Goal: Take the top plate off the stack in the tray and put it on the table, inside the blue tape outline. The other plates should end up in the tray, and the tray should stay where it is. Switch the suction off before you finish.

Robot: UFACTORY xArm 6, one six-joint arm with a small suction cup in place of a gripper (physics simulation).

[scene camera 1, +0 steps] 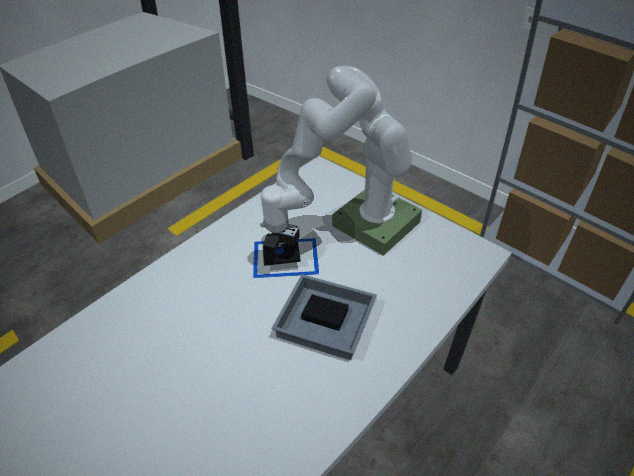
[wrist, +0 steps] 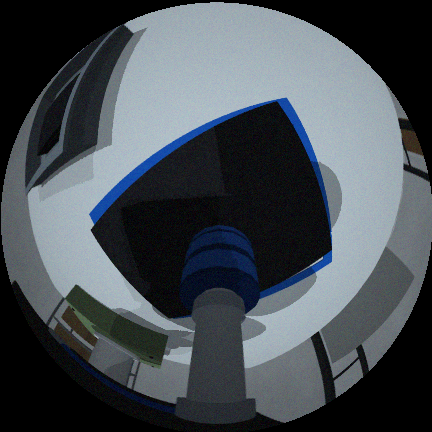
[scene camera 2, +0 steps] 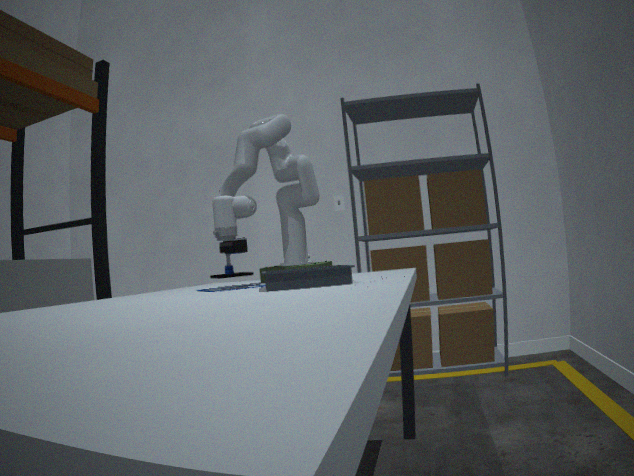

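Pixels of known places: end effector, tool point: (scene camera 1: 280,253) (wrist: 219,243) (scene camera 2: 229,277); arm's base, origin of the base link: (scene camera 1: 377,211) (wrist: 116,346) (scene camera 2: 296,264).
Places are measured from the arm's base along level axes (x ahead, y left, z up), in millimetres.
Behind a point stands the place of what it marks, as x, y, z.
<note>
My suction cup (scene camera 1: 279,250) (scene camera 2: 228,270) (wrist: 219,260) is shut on a thin black plate (scene camera 1: 289,258) @(374, -27, -10) (scene camera 2: 242,274) @(384, -19, -14) (wrist: 270,175) @(418, -74, -11). The plate hangs about level, with a gap between it and the table in scene camera 2. It is over the blue tape outline (scene camera 1: 286,275) @(402, -11, -59) (scene camera 2: 207,290) (wrist: 291,108) @(484, -81, -58). In the wrist view it hides most of the outline, with blue strips showing along its edges, and the two look nearly parallel. The grey tray (scene camera 1: 313,346) @(517, 269, -45) (scene camera 2: 307,277) @(520, 263, -30) (wrist: 90,100) @(431, 87, -39) stands apart, with a black stack of plates (scene camera 1: 324,311) @(420, 203, -28) (wrist: 57,117) @(411, 151, -28) inside.
The green robot base block (scene camera 1: 383,238) @(82, 112, -2) (wrist: 140,332) @(122, -47, -42) stands on the table behind the tray. A large grey box (scene camera 1: 148,117) on a wooden pallet stands on the floor to the left. A shelf rack (scene camera 2: 409,234) with brown boxes stands beyond the table.
</note>
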